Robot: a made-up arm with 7 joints.
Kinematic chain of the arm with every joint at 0, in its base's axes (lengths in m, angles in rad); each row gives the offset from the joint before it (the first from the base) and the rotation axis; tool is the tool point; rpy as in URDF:
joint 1: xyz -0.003 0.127 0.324 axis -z
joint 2: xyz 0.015 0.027 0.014 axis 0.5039 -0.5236 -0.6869
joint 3: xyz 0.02 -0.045 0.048 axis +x
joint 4: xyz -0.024 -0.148 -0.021 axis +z
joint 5: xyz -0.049 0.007 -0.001 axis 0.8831 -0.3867 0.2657
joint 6: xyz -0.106 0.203 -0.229 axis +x
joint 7: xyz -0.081 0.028 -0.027 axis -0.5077 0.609 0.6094
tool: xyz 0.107 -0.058 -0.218 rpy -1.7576 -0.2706 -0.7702
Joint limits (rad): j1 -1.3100..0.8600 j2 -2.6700..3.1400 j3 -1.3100..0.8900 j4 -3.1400..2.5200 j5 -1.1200..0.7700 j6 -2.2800..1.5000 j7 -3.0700..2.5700
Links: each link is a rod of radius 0.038 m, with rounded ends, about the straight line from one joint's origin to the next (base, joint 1, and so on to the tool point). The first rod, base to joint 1, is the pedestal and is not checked.
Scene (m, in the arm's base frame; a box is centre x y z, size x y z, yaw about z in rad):
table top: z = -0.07
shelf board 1: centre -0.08 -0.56 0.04 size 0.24 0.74 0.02 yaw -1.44
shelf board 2: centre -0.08 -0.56 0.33 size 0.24 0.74 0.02 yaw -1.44
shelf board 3: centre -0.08 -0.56 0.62 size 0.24 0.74 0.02 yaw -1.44
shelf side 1: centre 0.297 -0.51 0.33 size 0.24 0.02 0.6 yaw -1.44
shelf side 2: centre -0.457 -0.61 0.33 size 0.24 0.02 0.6 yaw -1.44
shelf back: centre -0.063 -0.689 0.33 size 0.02 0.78 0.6 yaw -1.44
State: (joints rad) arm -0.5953 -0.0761 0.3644 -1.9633 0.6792 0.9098 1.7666
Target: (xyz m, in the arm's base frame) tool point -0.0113 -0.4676 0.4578
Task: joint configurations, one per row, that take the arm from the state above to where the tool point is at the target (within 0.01 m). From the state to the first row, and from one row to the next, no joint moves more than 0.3 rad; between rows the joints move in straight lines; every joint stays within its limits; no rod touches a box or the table.
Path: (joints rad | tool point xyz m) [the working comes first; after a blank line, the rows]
Joints at the target: 0.3475 0.2286 -0.9600 -2.5691 0.7700 0.4520 2.2608
Straight joint move there: touches shelf board 2, shelf side 1.

1: -0.6158 -0.1087 0.1427 -2.0248 0.7095 0.6444 2.0344 | 0.4235 0.2550 0.0010
2: -0.6362 -0.1413 -0.0789 -2.0863 0.7397 0.3789 2.3022 | 0.4162 0.1462 0.0493
3: -0.6567 -0.1739 -0.3006 -2.1479 0.7700 0.1135 2.5700 | 0.4039 0.0731 0.1454
4: -0.3959 -0.0852 -0.5270 -2.2276 0.7574 0.0359 2.5700 | 0.3760 -0.0930 0.2234
5: -0.1351 0.0034 -0.7535 -2.3073 0.7448 -0.0417 2.5700 | 0.2749 -0.2268 0.3045
6: 0.1258 0.0921 -0.9799 -2.3871 0.7322 -0.1193 2.5700 | 0.1263 -0.2991 0.3839
7: 0.3866 0.1807 -1.2063 -2.4668 0.7196 -0.1969 2.5700 | -0.0337 -0.2974 0.4578
8: 0.3735 0.1967 -1.1242 -2.5009 0.7364 0.0194 2.4669 | -0.0330 -0.3584 0.4532
9: 0.3605 0.2126 -1.0421 -2.5350 0.7532 0.2357 2.3639 | -0.0250 -0.4159 0.4531
10: 0.3475 0.2286 -0.9600 -2.5691 0.7700 0.4520 2.2608 | -0.0113 -0.4676 0.4578

